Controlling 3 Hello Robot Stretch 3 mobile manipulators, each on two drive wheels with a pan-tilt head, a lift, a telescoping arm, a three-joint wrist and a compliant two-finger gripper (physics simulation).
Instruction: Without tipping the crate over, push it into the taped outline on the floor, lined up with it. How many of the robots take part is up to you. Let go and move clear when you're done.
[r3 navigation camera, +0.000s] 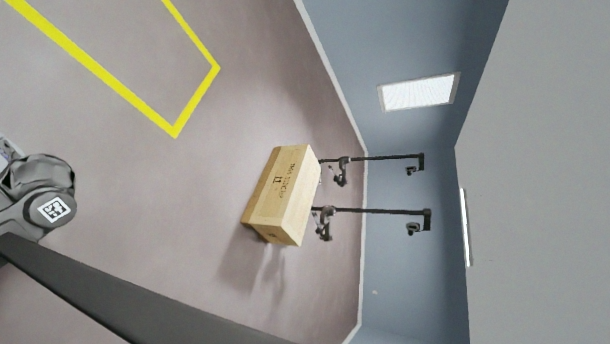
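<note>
The view is turned sideways, with up to the right. The wooden crate (286, 192) stands upright on the floor, its arrow-marked side partly facing me. It is outside the yellow taped outline (93, 66), and is turned at an angle to it. Part of the outline shows at upper left. The other two robots, one (387, 157) above the other (382, 210) in the picture, stand behind the crate, which hides their bases. Their grippers are too small to read, and I cannot tell which robot is r1. My wrist joint (52, 210) shows at far left; my gripper's fingers do not show.
A dark bar of my own body (115, 300) crosses the lower left. Blue walls (410, 295) with a pale skirting edge (364, 225) rise behind the robots. A bright panel (420, 93) is on the wall.
</note>
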